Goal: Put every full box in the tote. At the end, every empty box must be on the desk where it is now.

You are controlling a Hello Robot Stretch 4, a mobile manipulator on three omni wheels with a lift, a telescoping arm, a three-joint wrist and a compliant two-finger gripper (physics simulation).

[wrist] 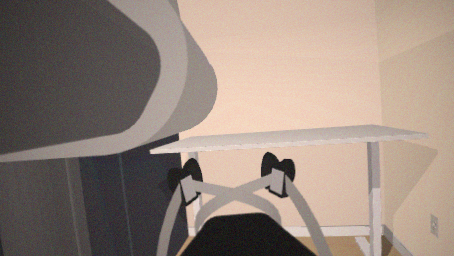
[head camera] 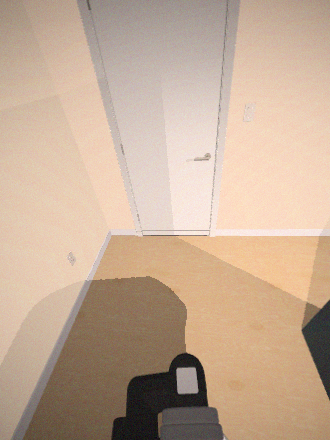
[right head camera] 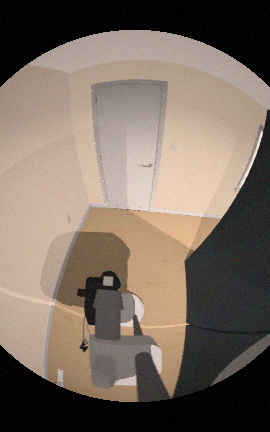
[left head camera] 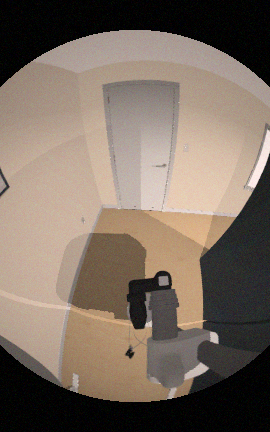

same spot on white door: [right head camera: 128, 115] = [head camera: 163, 53]
